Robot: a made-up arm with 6 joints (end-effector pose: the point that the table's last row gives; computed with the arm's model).
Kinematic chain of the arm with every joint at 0, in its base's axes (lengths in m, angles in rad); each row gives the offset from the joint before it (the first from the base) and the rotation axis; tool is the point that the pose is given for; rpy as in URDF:
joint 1: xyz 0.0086 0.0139 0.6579 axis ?
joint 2: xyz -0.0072 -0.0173 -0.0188 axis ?
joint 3: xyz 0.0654 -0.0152 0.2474 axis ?
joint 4: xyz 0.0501 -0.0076 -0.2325 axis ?
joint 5: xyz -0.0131 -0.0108 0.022 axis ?
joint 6: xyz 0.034 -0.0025 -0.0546 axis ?
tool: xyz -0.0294 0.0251 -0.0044 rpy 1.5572 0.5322 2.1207
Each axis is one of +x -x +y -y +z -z.
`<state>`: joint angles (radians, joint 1 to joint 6).
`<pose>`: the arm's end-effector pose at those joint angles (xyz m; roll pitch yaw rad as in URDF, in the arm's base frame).
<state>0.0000 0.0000 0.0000 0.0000 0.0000 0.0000</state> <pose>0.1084 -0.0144 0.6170 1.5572 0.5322 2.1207</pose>
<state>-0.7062 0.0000 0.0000 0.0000 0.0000 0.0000</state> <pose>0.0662 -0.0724 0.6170 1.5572 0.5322 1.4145</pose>
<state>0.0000 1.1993 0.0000 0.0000 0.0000 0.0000</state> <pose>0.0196 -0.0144 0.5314 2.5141 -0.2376 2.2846</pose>
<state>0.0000 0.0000 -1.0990 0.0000 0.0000 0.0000</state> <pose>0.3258 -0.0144 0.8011 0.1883 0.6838 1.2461</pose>
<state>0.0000 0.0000 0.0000 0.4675 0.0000 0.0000</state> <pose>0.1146 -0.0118 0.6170 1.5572 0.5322 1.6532</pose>
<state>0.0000 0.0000 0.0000 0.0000 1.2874 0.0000</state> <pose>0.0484 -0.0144 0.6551 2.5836 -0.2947 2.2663</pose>
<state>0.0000 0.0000 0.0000 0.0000 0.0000 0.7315</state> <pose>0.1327 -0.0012 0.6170 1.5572 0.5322 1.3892</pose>
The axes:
joint 1: +z
joint 2: +y
joint 3: +y
joint 4: -z
joint 5: +y
joint 6: -z

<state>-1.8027 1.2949 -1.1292 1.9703 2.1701 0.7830</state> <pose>-0.0420 -0.3008 0.4265 -2.5004 0.0413 -1.6385</pose>
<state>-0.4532 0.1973 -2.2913 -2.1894 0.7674 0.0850</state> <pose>0.2353 -0.1948 1.0557 -1.9258 0.1794 -1.8038</pose>
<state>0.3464 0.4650 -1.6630 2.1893 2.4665 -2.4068</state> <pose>0.3265 0.1875 0.8130 -1.6392 0.3660 2.7199</pose>
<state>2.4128 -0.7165 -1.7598 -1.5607 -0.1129 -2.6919</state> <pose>0.0338 -0.0115 1.1372 -1.2108 -1.1659 -1.0763</pose>
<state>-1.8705 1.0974 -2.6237 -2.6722 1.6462 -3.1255</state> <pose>-0.1825 -0.4687 0.8177 -1.2281 -0.9235 -1.1052</pose>
